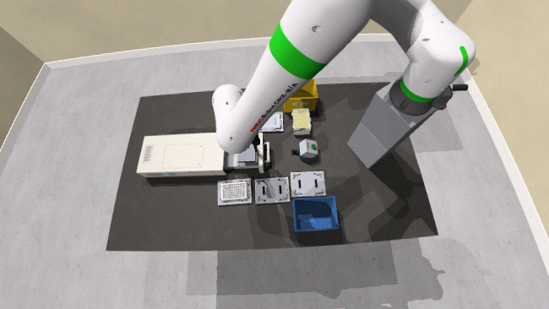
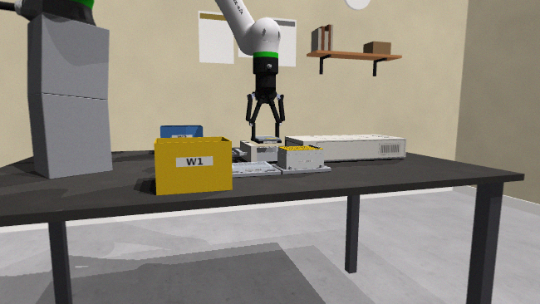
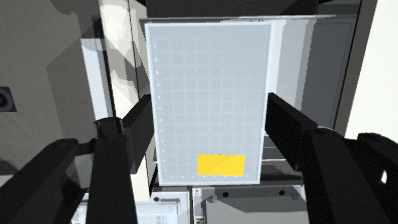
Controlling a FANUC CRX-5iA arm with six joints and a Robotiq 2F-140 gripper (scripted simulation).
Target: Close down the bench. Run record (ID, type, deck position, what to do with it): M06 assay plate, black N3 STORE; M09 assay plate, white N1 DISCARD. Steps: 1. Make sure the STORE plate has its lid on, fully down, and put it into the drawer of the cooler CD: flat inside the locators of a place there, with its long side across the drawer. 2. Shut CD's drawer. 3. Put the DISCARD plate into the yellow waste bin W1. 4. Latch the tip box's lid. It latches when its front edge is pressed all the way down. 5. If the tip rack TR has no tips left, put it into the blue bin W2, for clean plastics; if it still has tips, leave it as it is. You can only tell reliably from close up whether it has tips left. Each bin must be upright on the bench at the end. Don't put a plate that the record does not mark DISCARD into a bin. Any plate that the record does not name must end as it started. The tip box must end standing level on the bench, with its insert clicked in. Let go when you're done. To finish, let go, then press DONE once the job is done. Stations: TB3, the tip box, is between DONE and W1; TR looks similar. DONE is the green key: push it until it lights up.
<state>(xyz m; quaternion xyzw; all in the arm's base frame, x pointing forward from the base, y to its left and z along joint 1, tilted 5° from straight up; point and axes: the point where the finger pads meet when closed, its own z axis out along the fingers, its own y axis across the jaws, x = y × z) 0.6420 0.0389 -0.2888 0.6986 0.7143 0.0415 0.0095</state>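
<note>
The drawer lies 30 mm ahead of my hand and 70 mm below it. Round my hand: white assay plate (60 mm ahead, 190 mm to the left, 90 mm below); then cooler CD (180 mm ahead, 60 mm below); then yellow tip rack TR (60 mm ahead, 200 mm to the right, 50 mm below).
</note>
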